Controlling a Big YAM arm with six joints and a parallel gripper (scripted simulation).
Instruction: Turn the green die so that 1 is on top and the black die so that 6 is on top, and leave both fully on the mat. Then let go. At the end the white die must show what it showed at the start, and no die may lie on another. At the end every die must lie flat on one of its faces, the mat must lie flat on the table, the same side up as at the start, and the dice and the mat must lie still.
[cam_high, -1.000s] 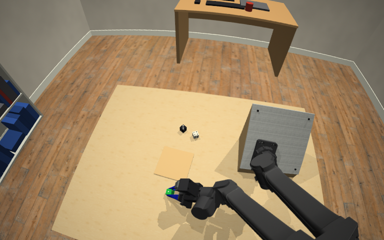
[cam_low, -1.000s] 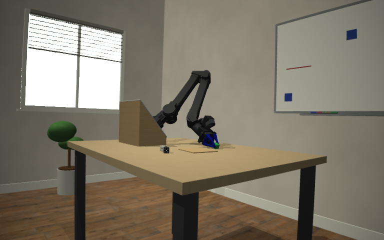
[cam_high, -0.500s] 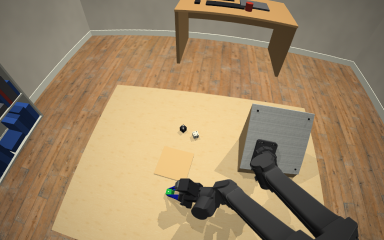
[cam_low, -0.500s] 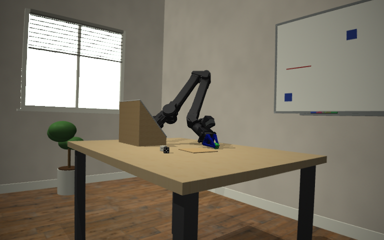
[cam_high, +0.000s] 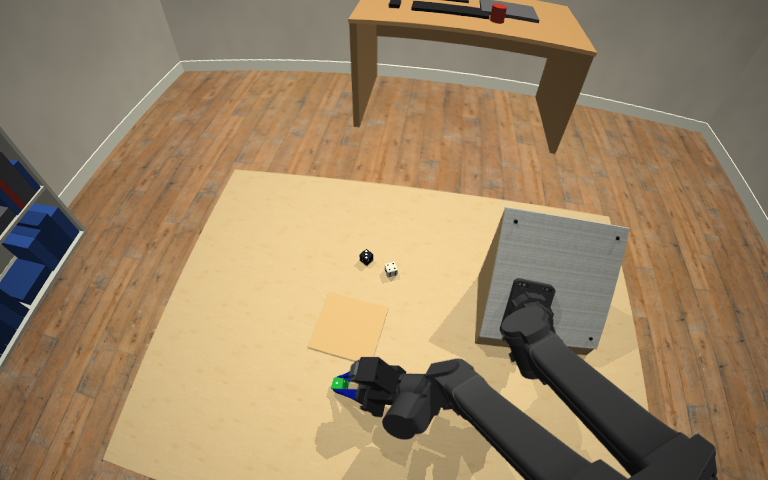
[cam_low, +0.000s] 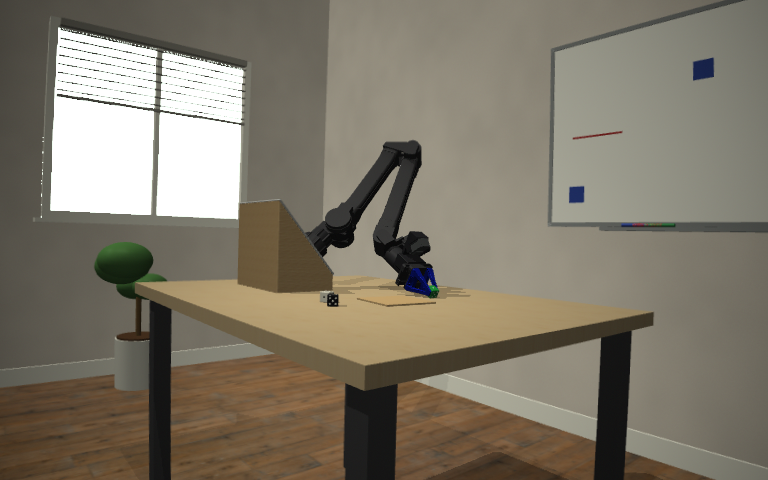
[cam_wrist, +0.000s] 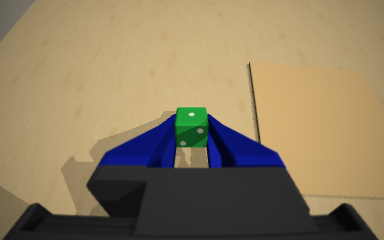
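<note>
The green die lies right at my hand. Also, from my hand: black die 2 cm ahead, 31 cm to the right; then tan mat 2 cm ahead, 13 cm to the right, 1 cm below; then white die 4 cm behind, 29 cm to the right.
</note>
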